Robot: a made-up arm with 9 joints.
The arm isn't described. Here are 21 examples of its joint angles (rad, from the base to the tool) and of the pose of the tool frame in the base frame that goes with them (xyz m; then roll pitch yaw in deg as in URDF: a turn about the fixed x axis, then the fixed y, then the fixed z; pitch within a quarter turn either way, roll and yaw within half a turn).
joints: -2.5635 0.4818 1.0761 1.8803 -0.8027 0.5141 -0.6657 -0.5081 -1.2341
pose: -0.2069 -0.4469 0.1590 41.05 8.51 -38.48
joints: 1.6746 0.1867 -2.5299 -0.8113 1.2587 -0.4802 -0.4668 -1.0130 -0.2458
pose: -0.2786 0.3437 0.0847 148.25 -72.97 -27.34
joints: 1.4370 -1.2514 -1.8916 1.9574 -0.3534 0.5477 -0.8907 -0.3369 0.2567
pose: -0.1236 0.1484 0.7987 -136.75 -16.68 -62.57
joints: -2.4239 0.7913 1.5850 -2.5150 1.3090 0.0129 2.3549 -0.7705 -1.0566
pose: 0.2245 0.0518 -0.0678 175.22 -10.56 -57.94
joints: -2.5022 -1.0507 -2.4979 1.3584 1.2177 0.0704 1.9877 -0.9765 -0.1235
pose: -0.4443 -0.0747 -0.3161 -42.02 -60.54 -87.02
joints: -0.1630 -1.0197 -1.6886 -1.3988 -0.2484 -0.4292 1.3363 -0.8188 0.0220
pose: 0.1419 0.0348 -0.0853 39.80 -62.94 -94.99
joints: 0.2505 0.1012 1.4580 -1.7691 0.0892 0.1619 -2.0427 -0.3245 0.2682
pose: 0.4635 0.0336 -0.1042 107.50 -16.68 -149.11
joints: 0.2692 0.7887 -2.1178 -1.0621 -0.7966 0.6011 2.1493 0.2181 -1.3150
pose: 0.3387 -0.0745 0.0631 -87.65 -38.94 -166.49
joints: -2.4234 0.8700 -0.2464 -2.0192 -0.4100 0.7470 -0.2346 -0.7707 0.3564
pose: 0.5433 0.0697 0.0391 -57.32 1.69 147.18
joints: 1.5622 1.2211 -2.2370 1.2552 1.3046 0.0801 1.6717 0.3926 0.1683
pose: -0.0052 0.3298 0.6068 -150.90 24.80 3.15
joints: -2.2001 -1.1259 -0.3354 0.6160 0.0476 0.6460 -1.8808 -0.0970 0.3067
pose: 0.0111 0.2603 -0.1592 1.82 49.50 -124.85
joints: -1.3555 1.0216 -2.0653 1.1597 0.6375 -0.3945 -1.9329 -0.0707 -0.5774
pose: 0.1729 -0.4417 -0.0836 111.09 33.36 104.13
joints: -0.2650 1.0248 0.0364 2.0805 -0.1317 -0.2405 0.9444 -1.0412 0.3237
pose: 0.5146 0.4454 0.0542 -90.84 -7.58 155.42
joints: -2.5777 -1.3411 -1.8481 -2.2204 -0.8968 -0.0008 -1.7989 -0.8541 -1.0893
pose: 0.4327 -0.0329 -0.0681 -97.45 -45.53 -154.38
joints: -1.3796 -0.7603 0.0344 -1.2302 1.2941 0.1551 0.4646 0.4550 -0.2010
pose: 0.1197 0.0680 0.1862 -82.99 39.62 12.05
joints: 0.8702 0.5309 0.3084 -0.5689 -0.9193 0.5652 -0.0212 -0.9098 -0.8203
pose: 0.2357 0.3620 -0.0393 74.02 -5.61 -145.50
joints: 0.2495 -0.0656 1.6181 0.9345 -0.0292 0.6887 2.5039 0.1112 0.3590
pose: 0.3210 0.6735 0.3512 -110.34 -30.10 -142.87
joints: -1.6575 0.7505 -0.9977 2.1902 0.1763 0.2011 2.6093 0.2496 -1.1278
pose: -0.2842 0.0816 -0.1538 176.77 43.64 -19.49
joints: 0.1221 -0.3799 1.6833 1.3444 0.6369 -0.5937 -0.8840 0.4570 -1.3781
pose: 0.2307 0.3010 0.4410 77.39 59.98 137.07
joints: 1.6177 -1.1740 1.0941 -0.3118 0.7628 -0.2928 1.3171 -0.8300 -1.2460
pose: 0.0695 -0.2232 0.4239 20.58 23.72 71.38
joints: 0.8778 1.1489 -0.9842 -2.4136 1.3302 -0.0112 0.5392 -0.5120 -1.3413
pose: -0.2067 -0.0185 0.2980 -157.46 -6.14 87.47
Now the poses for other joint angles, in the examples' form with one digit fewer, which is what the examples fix.
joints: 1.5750 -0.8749 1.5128 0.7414 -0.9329 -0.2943 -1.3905 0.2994 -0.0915
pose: 0.151 -0.319 0.381 -151.0 -30.6 162.1
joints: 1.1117 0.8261 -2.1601 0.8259 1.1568 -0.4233 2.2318 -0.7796 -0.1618
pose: -0.068 0.424 0.505 151.3 44.6 0.3
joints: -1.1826 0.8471 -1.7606 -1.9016 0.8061 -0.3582 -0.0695 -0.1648 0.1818
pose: -0.398 0.080 0.137 -74.8 27.4 -66.1
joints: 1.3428 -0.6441 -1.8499 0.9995 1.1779 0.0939 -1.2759 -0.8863 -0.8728
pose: -0.408 0.100 0.178 -20.6 -47.7 -75.6
